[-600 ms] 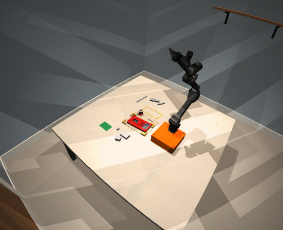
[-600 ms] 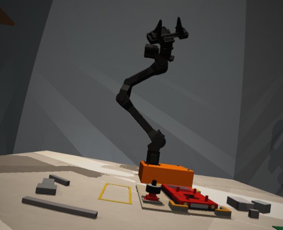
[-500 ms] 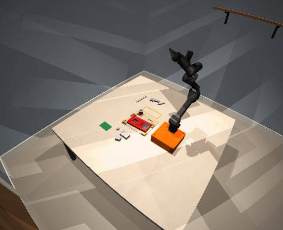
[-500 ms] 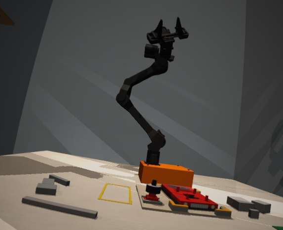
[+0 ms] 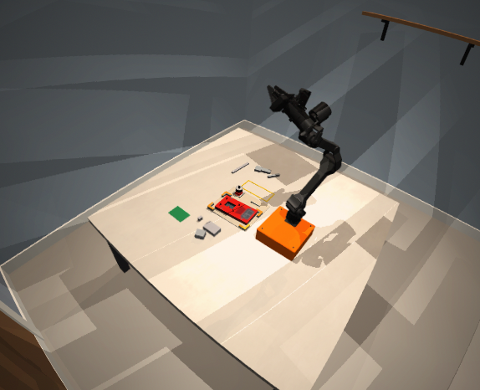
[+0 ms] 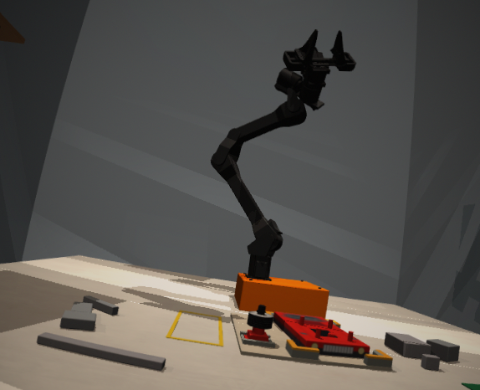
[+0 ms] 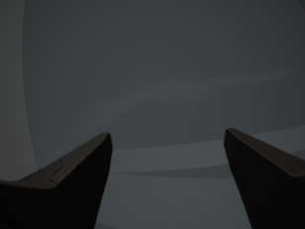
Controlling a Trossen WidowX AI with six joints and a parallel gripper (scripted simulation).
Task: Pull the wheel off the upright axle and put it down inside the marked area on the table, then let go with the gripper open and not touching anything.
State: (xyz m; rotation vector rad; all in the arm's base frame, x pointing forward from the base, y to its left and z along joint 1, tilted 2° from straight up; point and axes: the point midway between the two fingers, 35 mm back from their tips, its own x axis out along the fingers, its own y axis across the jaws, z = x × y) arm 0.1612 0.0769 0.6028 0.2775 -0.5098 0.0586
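Now: the wheel 650 mm below my gripper tip, 180 mm ahead of it and 90 mm to the right of it. Round my gripper tip: long grey bar 690 mm below, 330 mm ahead, 290 mm to the right; black axle 660 mm below, 180 mm ahead, 90 mm to the right; green patch 690 mm below, 310 mm ahead, 240 mm to the left.
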